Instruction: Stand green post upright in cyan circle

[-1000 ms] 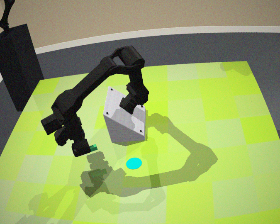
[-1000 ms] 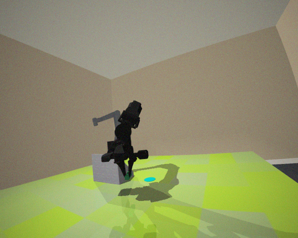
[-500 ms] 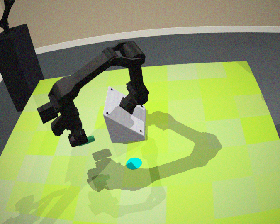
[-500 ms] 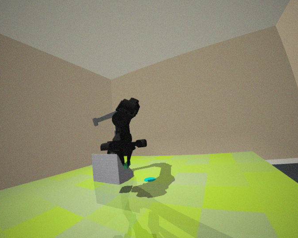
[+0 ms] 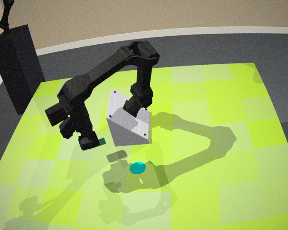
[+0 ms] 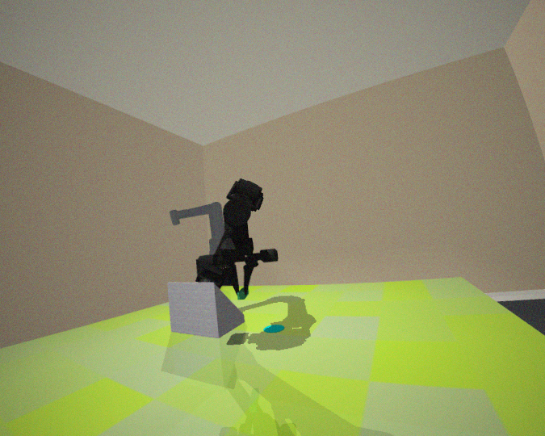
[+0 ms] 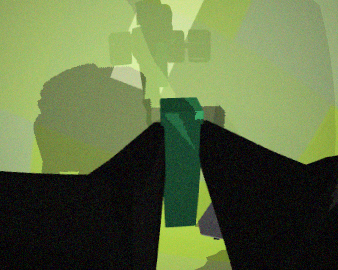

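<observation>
Now: the cyan circle 10 mm behind my gripper tip, 140 mm to the left of it and 130 mm below it. Also, from my gripper tip: green post (10 mm behind, 20 mm to the left).
</observation>
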